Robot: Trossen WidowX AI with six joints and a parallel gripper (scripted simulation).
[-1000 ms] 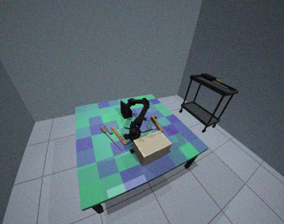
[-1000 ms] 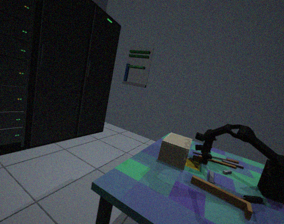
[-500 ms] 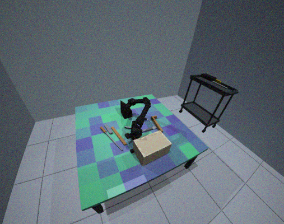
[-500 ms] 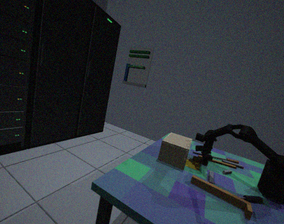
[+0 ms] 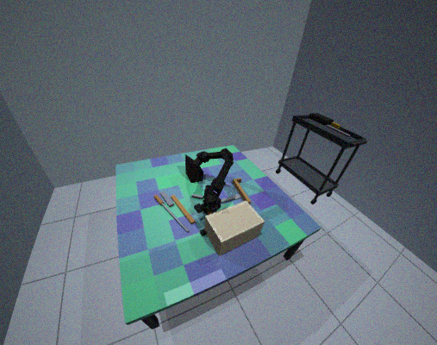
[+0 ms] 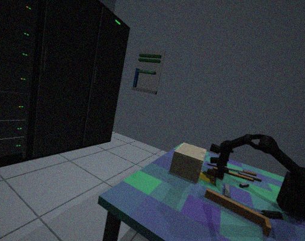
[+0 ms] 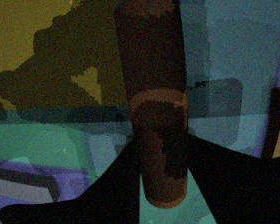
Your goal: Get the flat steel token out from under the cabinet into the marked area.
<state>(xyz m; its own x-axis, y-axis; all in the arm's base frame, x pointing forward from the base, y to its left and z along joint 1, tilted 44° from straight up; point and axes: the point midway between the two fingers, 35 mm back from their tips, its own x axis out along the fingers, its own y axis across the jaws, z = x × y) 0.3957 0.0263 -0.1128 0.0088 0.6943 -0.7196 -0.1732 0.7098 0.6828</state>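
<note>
Right now my gripper tip is 170 mm past the short grey piece and 10 mm to the left of it. Round my gripper tip: yellow marked patch (70 mm ahead, 70 mm to the left, 10 mm below); then flat grey bar (230 mm behind, 230 mm to the right); then wooden stick (100 mm behind, 150 mm to the right).
</note>
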